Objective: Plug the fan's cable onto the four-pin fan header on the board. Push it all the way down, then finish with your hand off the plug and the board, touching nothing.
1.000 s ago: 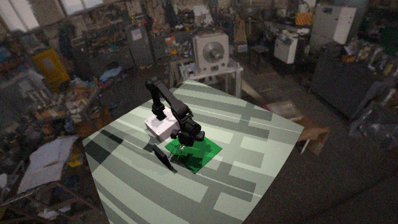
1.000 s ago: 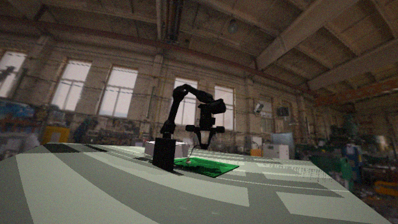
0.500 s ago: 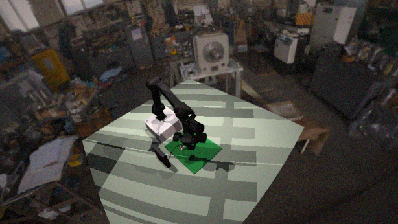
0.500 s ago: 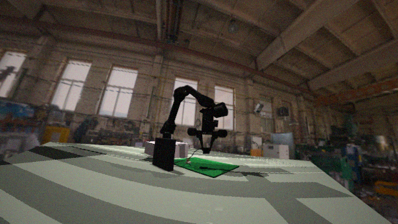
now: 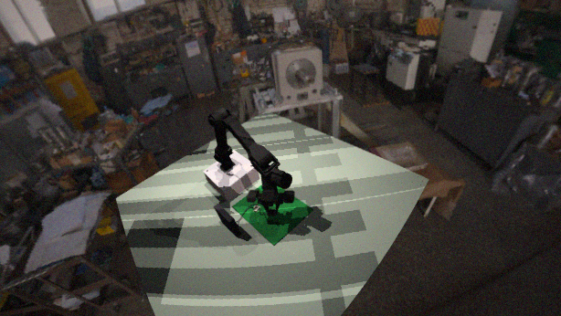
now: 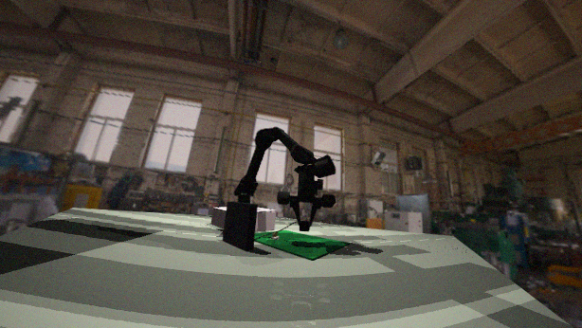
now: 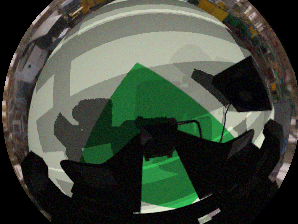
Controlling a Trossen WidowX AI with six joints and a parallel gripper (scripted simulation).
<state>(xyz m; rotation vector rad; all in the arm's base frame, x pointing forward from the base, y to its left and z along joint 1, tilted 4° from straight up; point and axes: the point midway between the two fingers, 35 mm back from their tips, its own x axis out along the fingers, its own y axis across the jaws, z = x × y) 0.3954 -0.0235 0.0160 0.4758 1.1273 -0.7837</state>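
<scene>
My gripper tip is now 70 mm past the green board, 40 mm to the right of it and 80 mm above it. Round my gripper tip: dark plug (10 mm behind, 10 mm to the left); black fan (120 mm behind, 150 mm to the right).
</scene>
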